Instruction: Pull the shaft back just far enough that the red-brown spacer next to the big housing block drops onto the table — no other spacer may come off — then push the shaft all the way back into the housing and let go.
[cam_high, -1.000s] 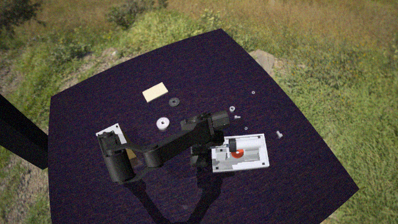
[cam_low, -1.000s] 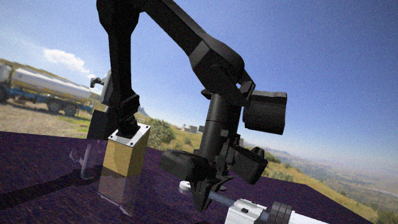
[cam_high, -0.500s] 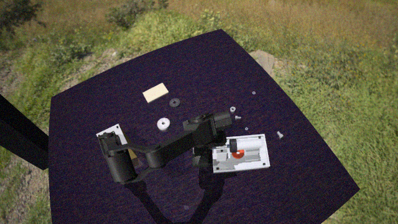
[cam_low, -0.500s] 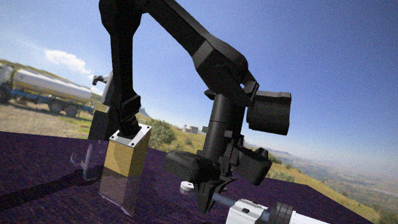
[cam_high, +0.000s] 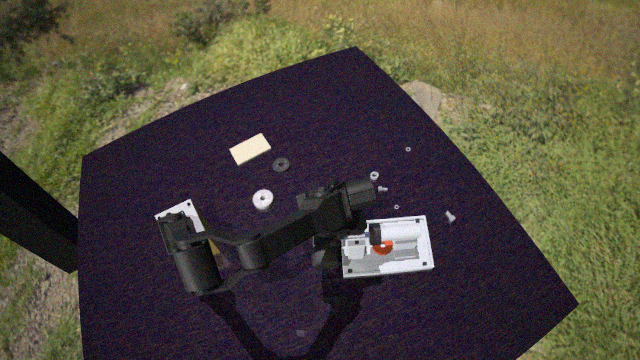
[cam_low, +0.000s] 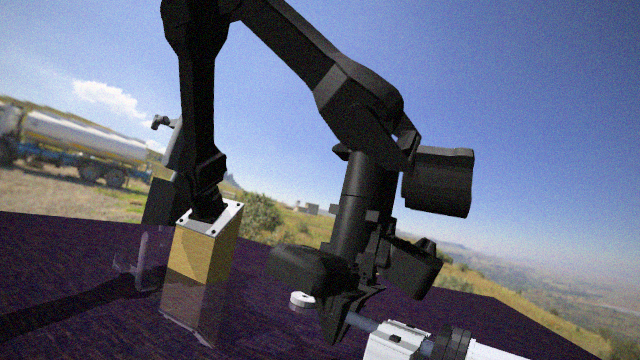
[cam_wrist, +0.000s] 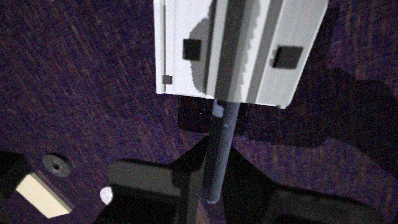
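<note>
Right now the shaft is 60 mm ahead of my gripper tip, 40 mm above it and 30 mm to the right of it. Round my gripper tip: orange-red spacer: 120 mm ahead, 70 mm to the right, 30 mm below; small screw: 330 mm ahead, 100 mm to the right, 40 mm below; cream card: 430 mm to the left, 40 mm below, 40 mm behind.
</note>
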